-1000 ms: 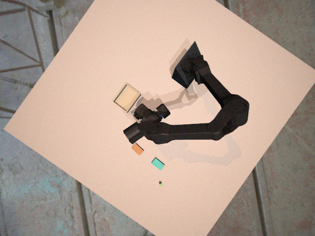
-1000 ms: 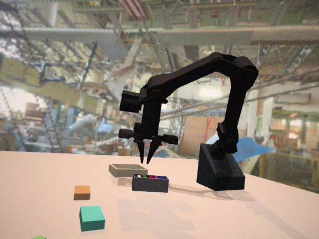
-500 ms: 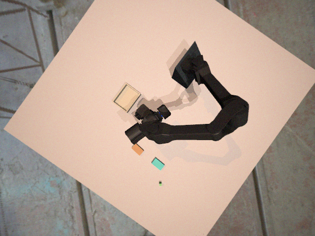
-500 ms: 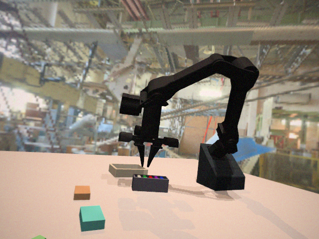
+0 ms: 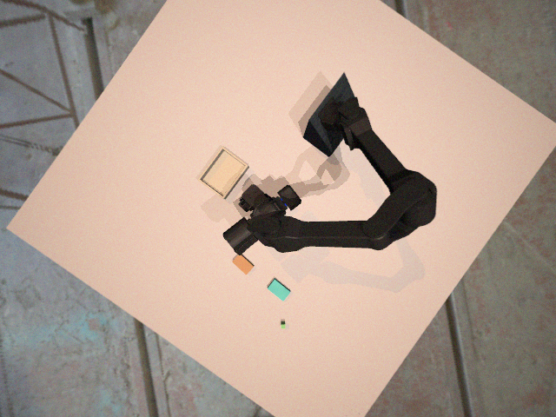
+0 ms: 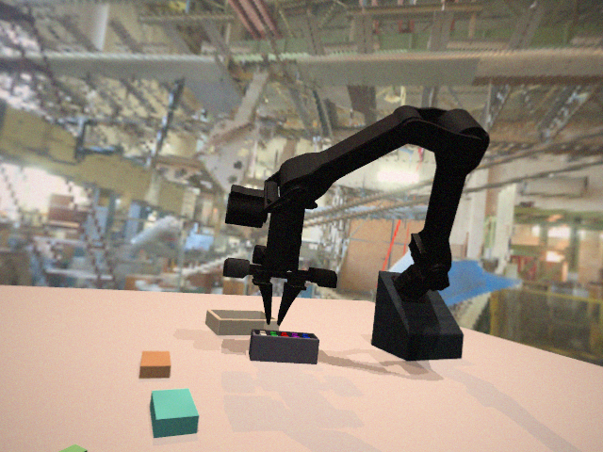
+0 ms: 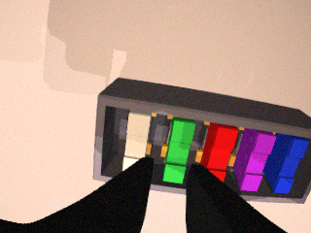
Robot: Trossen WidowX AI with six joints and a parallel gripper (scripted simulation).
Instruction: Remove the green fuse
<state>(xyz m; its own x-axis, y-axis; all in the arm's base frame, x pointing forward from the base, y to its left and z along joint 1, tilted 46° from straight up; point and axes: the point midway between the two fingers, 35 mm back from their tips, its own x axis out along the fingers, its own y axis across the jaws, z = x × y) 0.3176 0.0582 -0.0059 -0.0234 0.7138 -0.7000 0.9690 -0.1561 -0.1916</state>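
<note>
The green fuse lies 30 mm below my gripper tip. Round my gripper tip: beige tray (190 mm to the right, 50 mm below, 10 mm behind).
</note>
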